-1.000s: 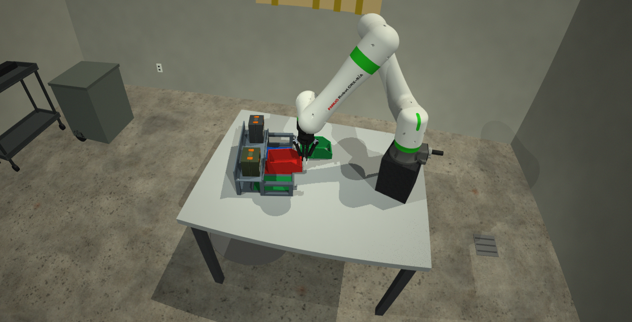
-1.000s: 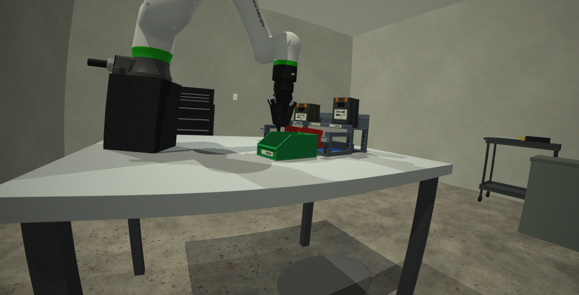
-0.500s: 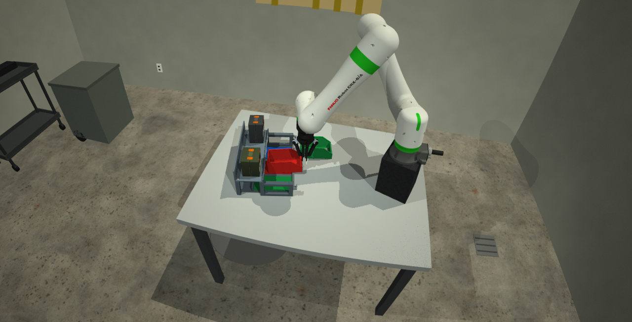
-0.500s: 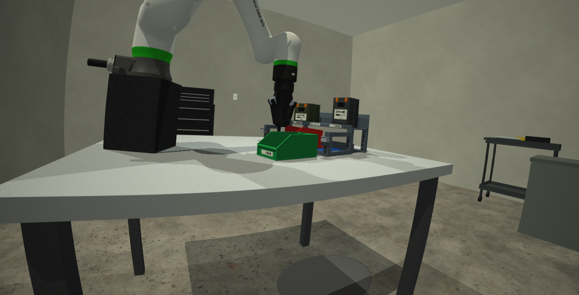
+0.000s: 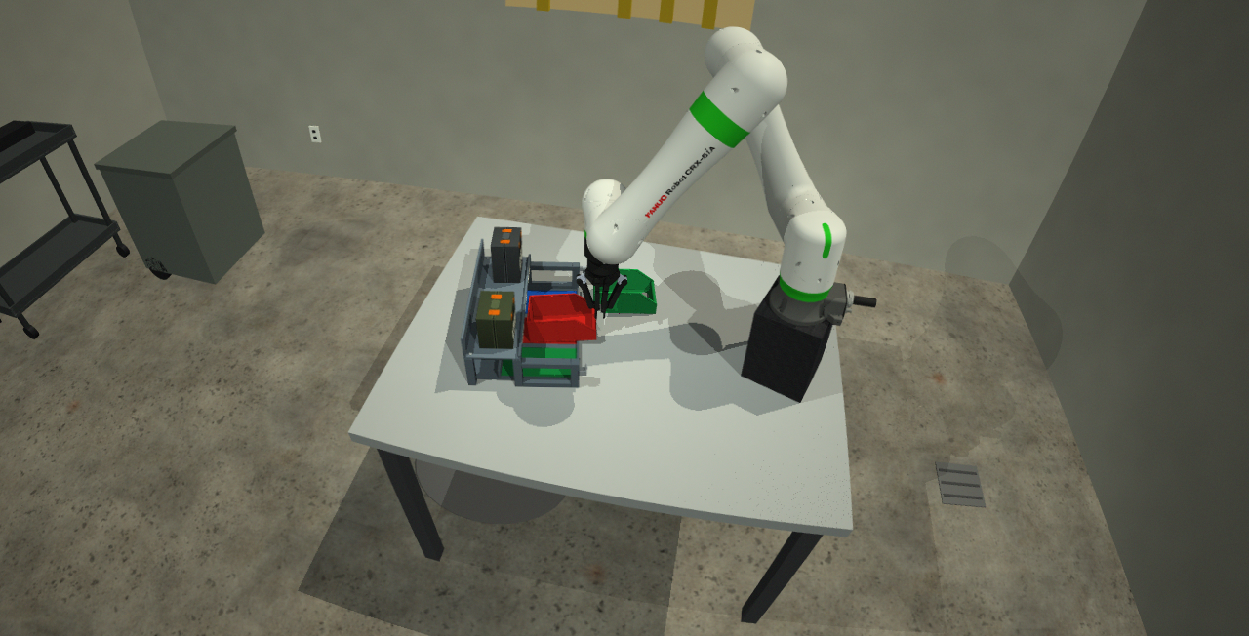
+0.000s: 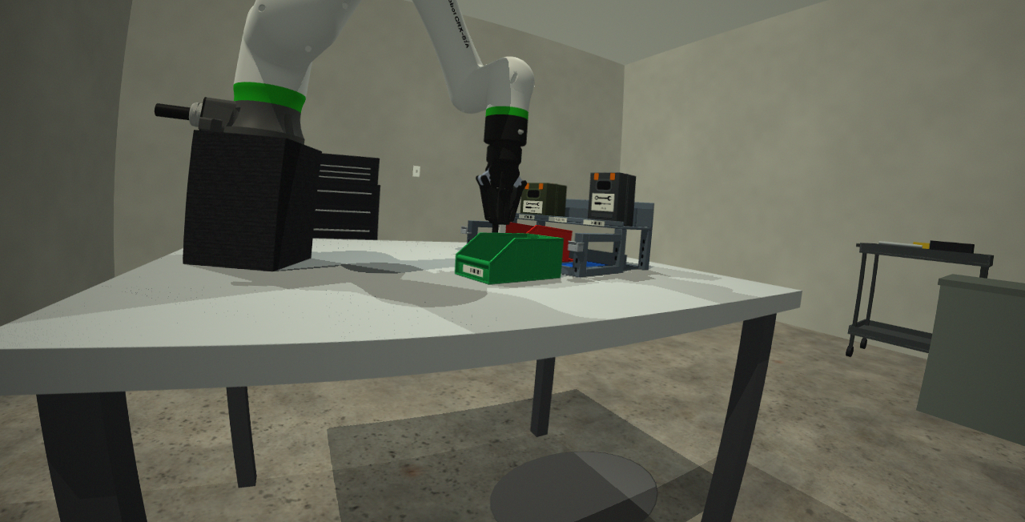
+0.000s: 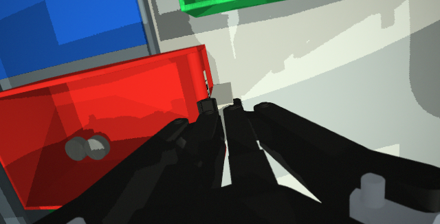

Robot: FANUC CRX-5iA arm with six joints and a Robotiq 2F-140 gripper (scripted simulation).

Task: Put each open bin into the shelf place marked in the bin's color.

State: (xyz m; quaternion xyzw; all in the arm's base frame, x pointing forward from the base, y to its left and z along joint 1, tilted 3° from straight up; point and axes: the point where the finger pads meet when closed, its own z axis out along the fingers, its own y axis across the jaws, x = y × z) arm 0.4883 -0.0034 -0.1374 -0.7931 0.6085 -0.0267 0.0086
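The red bin lies 9 cm ahead of my hand and 2 cm to the left of it. From my hand the other things lie so: green bin: 4 cm behind, 14 cm to the right, 2 cm below.
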